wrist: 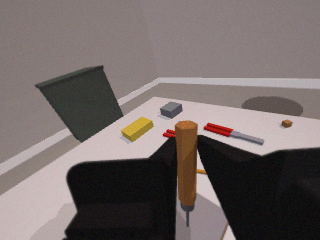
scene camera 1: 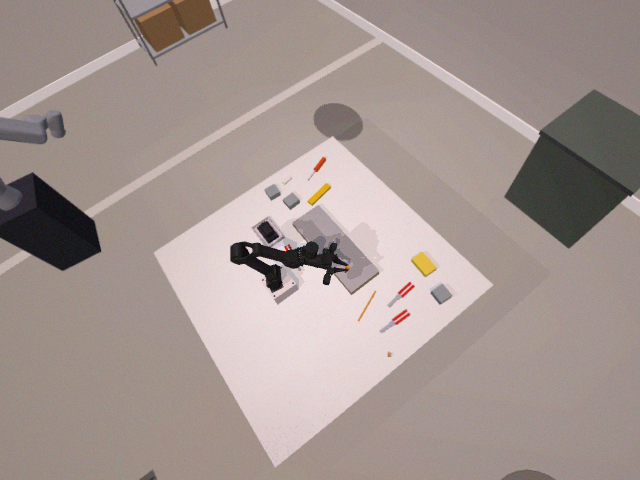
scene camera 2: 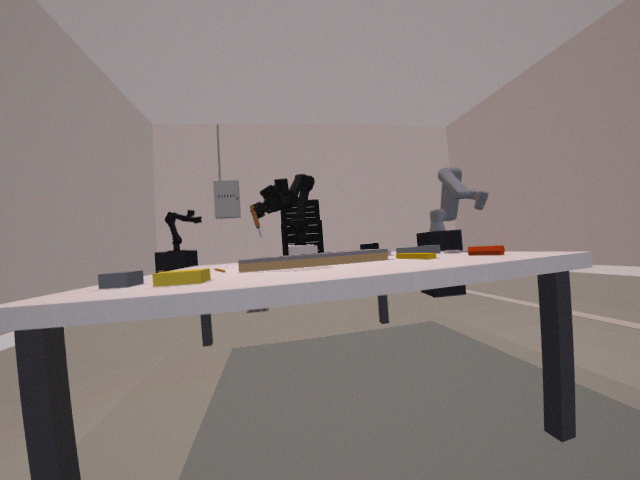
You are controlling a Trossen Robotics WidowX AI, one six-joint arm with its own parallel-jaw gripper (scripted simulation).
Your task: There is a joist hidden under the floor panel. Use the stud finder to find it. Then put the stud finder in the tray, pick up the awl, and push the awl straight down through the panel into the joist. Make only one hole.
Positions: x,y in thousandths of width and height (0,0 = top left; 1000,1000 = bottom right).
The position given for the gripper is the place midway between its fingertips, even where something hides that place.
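Yellow block (scene camera 2: 298,576). Awl (wrist: 583,552), carried by the gripper (wrist: 580,590).
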